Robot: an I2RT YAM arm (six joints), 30 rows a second.
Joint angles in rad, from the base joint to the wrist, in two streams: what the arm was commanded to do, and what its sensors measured. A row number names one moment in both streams.
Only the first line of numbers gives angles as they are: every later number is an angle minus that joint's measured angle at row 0.
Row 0, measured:
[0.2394 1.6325 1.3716 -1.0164 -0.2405 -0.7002]
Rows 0 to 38, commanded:
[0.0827 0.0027 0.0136 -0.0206 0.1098 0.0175]
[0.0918 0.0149 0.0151 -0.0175 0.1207 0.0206]
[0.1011 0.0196 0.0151 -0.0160 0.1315 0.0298]
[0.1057 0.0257 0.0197 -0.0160 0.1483 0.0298]
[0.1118 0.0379 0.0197 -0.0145 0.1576 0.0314]
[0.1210 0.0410 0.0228 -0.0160 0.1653 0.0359]
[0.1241 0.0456 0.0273 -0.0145 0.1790 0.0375]
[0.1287 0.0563 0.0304 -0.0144 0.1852 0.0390]
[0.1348 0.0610 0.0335 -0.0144 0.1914 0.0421]
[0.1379 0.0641 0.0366 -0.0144 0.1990 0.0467]
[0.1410 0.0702 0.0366 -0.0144 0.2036 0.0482]
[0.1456 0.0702 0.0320 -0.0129 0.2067 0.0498]
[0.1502 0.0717 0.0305 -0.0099 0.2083 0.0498]
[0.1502 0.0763 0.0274 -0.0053 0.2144 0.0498]
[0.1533 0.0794 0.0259 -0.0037 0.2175 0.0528]
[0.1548 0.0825 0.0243 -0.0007 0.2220 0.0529]
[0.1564 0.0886 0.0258 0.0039 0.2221 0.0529]
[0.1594 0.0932 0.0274 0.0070 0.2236 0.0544]
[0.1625 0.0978 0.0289 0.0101 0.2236 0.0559]
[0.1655 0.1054 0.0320 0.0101 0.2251 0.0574]
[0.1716 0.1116 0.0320 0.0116 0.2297 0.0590]
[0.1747 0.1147 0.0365 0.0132 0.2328 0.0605]
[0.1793 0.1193 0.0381 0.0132 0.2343 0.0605]
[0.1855 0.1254 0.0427 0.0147 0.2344 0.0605]
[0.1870 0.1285 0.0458 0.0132 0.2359 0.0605]
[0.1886 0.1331 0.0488 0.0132 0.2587 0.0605]
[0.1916 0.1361 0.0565 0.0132 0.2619 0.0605]
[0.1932 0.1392 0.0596 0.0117 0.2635 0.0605]
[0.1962 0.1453 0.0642 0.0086 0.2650 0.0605]
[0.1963 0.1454 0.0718 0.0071 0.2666 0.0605]
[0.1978 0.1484 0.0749 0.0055 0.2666 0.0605]
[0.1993 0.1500 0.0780 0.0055 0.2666 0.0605]
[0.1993 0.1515 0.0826 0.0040 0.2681 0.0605]
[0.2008 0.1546 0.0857 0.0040 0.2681 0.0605]
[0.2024 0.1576 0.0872 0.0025 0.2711 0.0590]
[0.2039 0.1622 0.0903 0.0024 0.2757 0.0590]
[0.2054 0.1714 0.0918 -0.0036 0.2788 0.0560]
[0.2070 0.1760 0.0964 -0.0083 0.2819 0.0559]
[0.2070 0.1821 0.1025 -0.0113 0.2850 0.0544]
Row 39, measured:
[0.1976 0.1572 0.0488 0.0030 0.2495 0.0492]
